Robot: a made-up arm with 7 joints.
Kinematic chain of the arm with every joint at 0, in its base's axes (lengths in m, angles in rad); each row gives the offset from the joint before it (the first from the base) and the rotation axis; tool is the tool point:
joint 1: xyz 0 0.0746 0 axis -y
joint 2: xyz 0 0.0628 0 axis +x
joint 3: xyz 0 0 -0.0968 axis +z
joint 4: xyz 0 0 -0.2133 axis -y
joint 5: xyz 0 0 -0.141 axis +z
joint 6: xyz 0 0 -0.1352 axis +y
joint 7: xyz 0 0 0 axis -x
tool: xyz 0 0 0
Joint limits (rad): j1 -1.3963..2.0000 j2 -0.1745..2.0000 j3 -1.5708..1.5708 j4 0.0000..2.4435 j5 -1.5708..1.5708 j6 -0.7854..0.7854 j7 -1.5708..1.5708
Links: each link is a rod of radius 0.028 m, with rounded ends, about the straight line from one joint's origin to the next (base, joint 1, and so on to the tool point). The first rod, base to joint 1, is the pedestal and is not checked.
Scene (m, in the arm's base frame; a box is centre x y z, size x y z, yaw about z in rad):
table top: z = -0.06
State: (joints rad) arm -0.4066 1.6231 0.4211 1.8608 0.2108 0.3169 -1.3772
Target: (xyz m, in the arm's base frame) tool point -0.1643 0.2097 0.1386
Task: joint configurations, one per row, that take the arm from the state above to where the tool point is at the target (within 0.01 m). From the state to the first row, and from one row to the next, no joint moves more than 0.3 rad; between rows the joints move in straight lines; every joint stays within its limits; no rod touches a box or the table.
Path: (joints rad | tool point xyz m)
1: -0.1513 1.6541 0.6510 1.9597 0.2108 0.3169 -1.3772 | 0.2268 0.3292 0.1388
2: 0.1041 1.6851 0.8810 2.0586 0.2108 0.3169 -1.3772 | 0.1329 0.2954 0.2226
3: 0.3594 1.7160 1.1109 2.1575 0.2108 0.3169 -1.3772 | 0.0158 0.2631 0.2481
4: 0.6147 1.7470 1.3409 2.2564 0.2108 0.3169 -1.3772 | -0.0921 0.2340 0.2149
5: 0.8700 1.7780 1.5708 2.3553 0.2108 0.3169 -1.3772 | -0.1643 0.2097 0.1386

